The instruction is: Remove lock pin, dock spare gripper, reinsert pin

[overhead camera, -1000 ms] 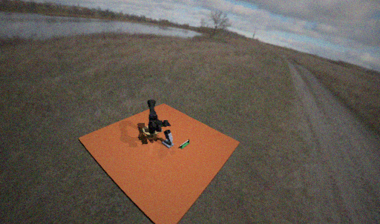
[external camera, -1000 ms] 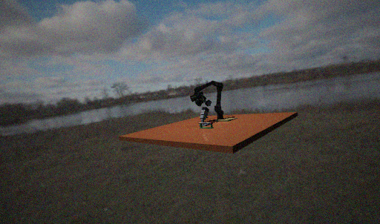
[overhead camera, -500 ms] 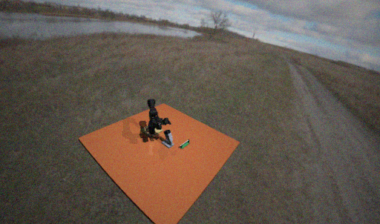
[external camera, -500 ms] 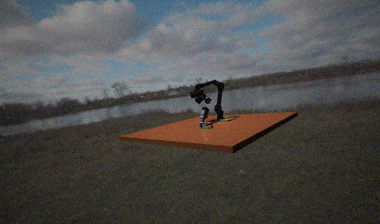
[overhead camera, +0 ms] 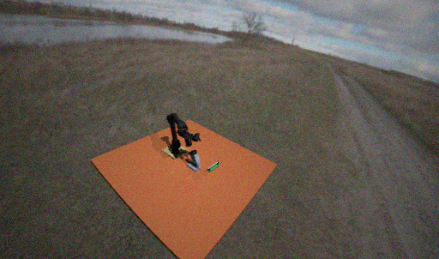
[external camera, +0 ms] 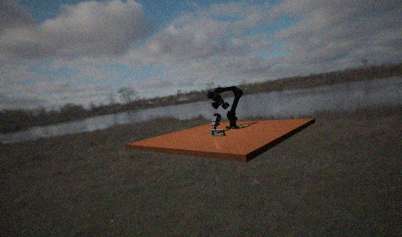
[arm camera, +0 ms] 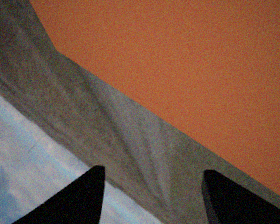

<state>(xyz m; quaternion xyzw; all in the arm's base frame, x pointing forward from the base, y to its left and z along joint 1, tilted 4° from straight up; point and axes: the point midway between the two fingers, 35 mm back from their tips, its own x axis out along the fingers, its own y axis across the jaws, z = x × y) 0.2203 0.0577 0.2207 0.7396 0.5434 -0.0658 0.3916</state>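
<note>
My gripper tip is now 21 cm above the green cradle, 18 cm short of it and 4 cm to the right of it. The rest, counted from my gripper tip: spare gripper 11 cm below, 9 cm to the right, 4 cm ahead; then mount 18 cm below, 8 cm to the right, 5 cm ahead.
</note>
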